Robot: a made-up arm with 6 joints.
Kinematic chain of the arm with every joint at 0, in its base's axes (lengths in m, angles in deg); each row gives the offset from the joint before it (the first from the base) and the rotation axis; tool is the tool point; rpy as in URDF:
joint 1: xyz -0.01 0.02 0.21 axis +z
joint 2: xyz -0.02 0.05 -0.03 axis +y
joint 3: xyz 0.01 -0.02 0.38 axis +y
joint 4: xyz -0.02 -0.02 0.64 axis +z
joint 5: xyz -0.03 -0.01 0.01 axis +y
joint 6: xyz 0 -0.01 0.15 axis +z
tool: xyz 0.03 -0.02 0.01 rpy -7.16 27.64 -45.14
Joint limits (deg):
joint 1: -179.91..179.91
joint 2: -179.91..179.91
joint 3: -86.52..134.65
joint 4: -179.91..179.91
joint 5: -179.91..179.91
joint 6: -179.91..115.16
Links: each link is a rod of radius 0.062 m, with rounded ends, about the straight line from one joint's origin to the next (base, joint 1, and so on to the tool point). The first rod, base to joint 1, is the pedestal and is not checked.
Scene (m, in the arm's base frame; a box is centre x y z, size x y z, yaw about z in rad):
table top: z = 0
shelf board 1: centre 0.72 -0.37 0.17 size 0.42 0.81 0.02 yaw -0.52
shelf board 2: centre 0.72 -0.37 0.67 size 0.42 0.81 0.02 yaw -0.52
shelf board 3: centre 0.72 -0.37 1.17 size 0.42 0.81 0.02 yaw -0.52
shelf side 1: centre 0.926 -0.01 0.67 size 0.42 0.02 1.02 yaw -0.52
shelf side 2: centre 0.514 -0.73 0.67 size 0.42 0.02 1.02 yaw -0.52
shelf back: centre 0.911 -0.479 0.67 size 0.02 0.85 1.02 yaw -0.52
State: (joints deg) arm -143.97 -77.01 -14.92 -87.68 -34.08 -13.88
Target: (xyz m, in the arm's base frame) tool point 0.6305 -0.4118 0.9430
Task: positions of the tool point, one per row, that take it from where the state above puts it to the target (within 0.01 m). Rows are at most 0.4 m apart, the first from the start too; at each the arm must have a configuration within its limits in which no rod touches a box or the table.
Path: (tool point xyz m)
1: 0.8585 0.7711 0.5084
2: 0.6340 0.7902 0.8062
3: 0.4044 0.6735 1.0351
4: 0.2351 0.4503 1.1678
5: 0.1672 0.1794 1.1921
6: 0.2045 -0.0676 1.1110
7: 0.3148 -0.2310 0.9431
8: 0.3772 -0.2875 0.9692
9: 0.4520 -0.3393 0.9786
10: 0.5374 -0.3819 0.9700
11: 0.6305 -0.4118 0.9430

